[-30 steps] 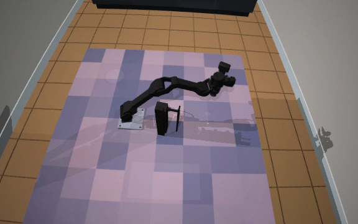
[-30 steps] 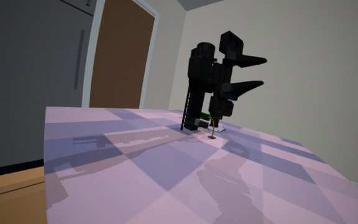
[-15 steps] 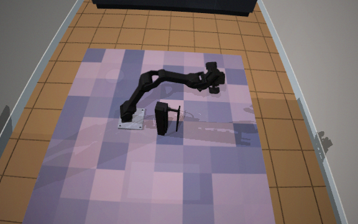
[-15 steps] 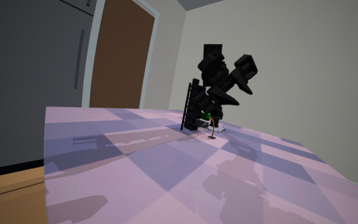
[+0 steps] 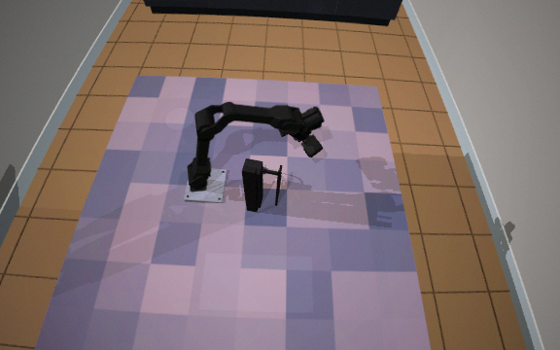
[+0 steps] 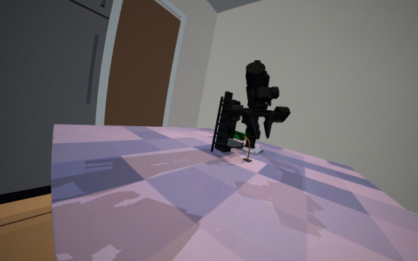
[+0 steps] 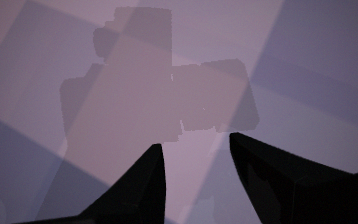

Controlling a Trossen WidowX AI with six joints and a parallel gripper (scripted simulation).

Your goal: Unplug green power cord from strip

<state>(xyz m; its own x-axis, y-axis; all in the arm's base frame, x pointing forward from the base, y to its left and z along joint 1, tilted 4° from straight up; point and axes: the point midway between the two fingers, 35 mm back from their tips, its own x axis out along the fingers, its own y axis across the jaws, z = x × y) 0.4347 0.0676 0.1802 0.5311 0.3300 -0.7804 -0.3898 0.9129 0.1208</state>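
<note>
Right now the green plug is 22 cm behind my gripper tip, 13 cm to the right of it and 3 cm below it. From my gripper tip the other things lie so: thin black upright bar: 21 cm to the right, 16 cm behind, 1 cm below.
</note>
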